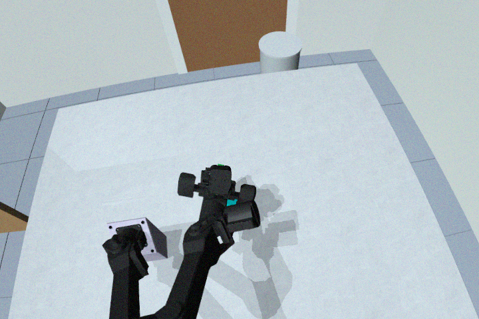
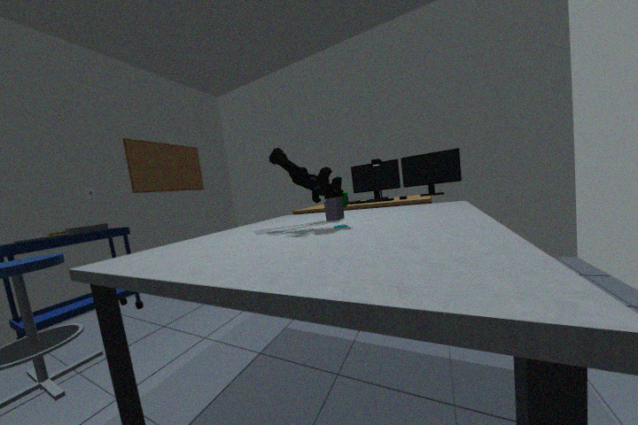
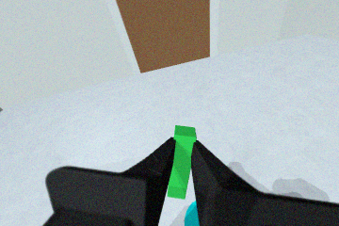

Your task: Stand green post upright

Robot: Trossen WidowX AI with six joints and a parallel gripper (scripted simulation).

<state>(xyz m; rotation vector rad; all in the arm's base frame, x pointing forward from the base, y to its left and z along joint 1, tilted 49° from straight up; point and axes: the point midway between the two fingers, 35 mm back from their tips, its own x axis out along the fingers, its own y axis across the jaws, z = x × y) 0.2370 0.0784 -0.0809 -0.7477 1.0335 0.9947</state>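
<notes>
Now: gripper tip 10 mm short of the cyan circle, 30 mm to the left of it and 130 mm above it. From my gripper tip the other things lie so: green post: 10 mm behind, 20 mm below.
</notes>
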